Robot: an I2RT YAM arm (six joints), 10 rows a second.
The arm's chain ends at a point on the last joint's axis. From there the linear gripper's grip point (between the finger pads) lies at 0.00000 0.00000 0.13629 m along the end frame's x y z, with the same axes.
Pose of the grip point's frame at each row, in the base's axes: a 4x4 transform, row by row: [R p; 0 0 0 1], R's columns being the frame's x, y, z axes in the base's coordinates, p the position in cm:
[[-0.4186, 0.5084, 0.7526, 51.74], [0.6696, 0.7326, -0.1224, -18.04], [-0.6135, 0.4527, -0.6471, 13.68], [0, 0, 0, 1]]
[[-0.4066, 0.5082, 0.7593, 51.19], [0.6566, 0.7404, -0.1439, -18.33], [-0.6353, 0.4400, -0.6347, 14.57], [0, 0, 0, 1]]
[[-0.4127, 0.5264, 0.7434, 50.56], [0.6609, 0.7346, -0.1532, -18.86], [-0.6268, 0.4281, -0.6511, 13.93], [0, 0, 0, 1]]
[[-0.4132, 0.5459, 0.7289, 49.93], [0.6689, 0.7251, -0.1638, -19.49], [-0.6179, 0.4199, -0.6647, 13.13], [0, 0, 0, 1]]
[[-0.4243, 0.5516, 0.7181, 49.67], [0.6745, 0.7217, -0.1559, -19.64], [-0.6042, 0.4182, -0.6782, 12.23], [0, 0, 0, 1]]
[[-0.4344, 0.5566, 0.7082, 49.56], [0.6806, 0.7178, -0.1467, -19.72], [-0.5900, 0.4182, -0.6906, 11.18], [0, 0, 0, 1]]
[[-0.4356, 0.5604, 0.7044, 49.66], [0.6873, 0.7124, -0.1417, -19.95], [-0.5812, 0.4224, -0.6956, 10.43], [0, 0, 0, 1]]
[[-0.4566, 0.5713, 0.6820, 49.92], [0.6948, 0.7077, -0.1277, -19.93], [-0.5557, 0.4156, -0.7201, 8.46], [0, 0, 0, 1]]
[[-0.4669, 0.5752, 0.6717, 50.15], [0.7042, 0.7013, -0.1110, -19.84], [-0.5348, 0.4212, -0.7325, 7.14], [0, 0, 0, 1]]
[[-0.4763, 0.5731, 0.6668, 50.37], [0.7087, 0.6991, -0.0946, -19.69], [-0.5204, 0.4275, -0.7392, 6.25], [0, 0, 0, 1]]
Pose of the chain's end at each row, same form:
[[-0.4186, 0.5084, 0.7526, 41.48], [0.6696, 0.7326, -0.1224, -16.37], [-0.6135, 0.4527, -0.6471, 22.50], [0, 0, 0, 1]]
[[-0.4066, 0.5082, 0.7593, 40.84], [0.6566, 0.7404, -0.1439, -16.37], [-0.6353, 0.4400, -0.6347, 23.22], [0, 0, 0, 1]]
[[-0.4127, 0.5264, 0.7434, 40.43], [0.6609, 0.7346, -0.1532, -16.77], [-0.6268, 0.4281, -0.6511, 22.80], [0, 0, 0, 1]]
[[-0.4132, 0.5459, 0.7289, 40.00], [0.6689, 0.7251, -0.1638, -17.26], [-0.6179, 0.4199, -0.6647, 22.19], [0, 0, 0, 1]]
[[-0.4243, 0.5516, 0.7181, 39.88], [0.6745, 0.7217, -0.1559, -17.52], [-0.6042, 0.4182, -0.6782, 21.47], [0, 0, 0, 1]]
[[-0.4344, 0.5566, 0.7082, 39.91], [0.6806, 0.7178, -0.1467, -17.72], [-0.5900, 0.4182, -0.6906, 20.59], [0, 0, 0, 1]]
[[-0.4356, 0.5604, 0.7044, 40.06], [0.6873, 0.7124, -0.1417, -18.02], [-0.5812, 0.4224, -0.6956, 19.91], [0, 0, 0, 1]]
[[-0.4566, 0.5713, 0.6820, 40.63], [0.6948, 0.7077, -0.1277, -18.19], [-0.5557, 0.4156, -0.7201, 18.27], [0, 0, 0, 1]]
[[-0.4669, 0.5752, 0.6717, 41.00], [0.7042, 0.7013, -0.1110, -18.33], [-0.5348, 0.4212, -0.7325, 17.12], [0, 0, 0, 1]]
[[-0.4763, 0.5731, 0.6668, 41.28], [0.7087, 0.6991, -0.0946, -18.40], [-0.5204, 0.4275, -0.7392, 16.32], [0, 0, 0, 1]]

